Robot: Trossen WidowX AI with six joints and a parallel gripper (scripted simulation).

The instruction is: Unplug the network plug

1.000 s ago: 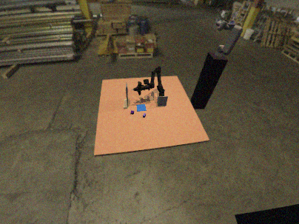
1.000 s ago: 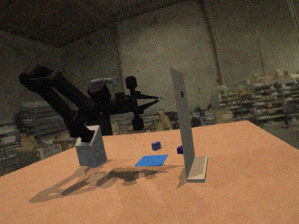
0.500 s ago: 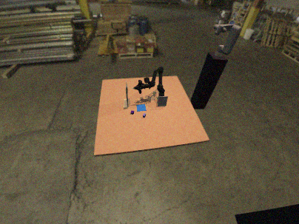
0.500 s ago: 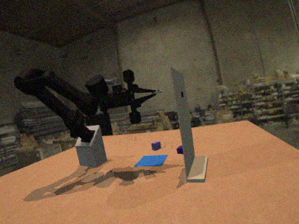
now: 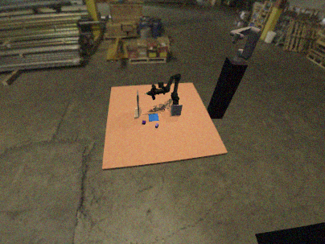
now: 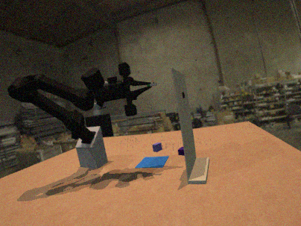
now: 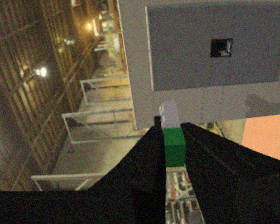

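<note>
Now: gripper tip 9 cm past the blue marked square, 8 cm to the right of it and 31 cm above it. The rest, counted from my gripper tip: green network plug (right at my gripper tip); grey upright panel (11 cm ahead, 16 cm below).
</note>
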